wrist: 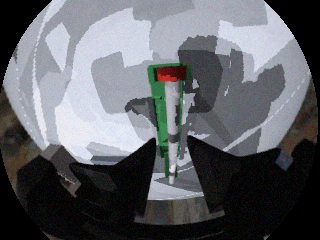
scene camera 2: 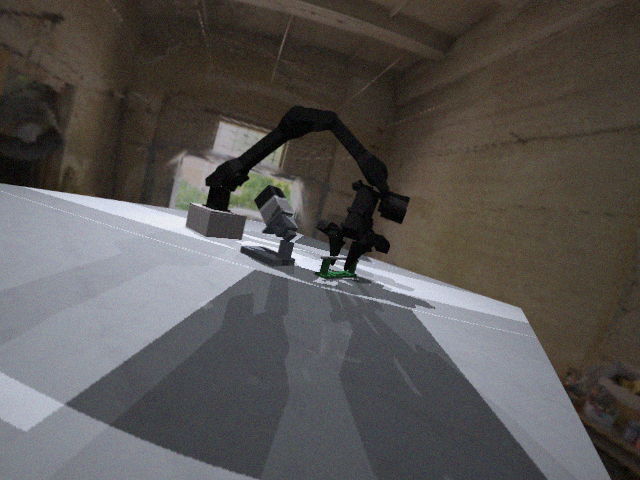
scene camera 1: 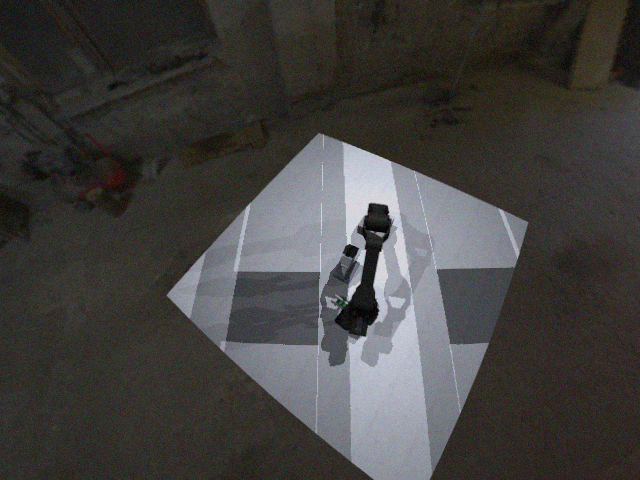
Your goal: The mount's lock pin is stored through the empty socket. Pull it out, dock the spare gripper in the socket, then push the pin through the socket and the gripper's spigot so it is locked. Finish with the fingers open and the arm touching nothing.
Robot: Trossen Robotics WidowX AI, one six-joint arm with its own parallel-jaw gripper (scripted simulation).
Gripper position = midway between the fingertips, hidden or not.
Observation:
I see my gripper point(scene camera 2: 338, 268), a spare gripper point(scene camera 2: 271, 202), a lock pin point(wrist: 171, 76), a mount point(scene camera 2: 283, 257) and a green cradle point(wrist: 157, 87).
My gripper shows as well in the wrist view point(wrist: 171, 140). The wrist view misses the spare gripper, which is hidden by my gripper.

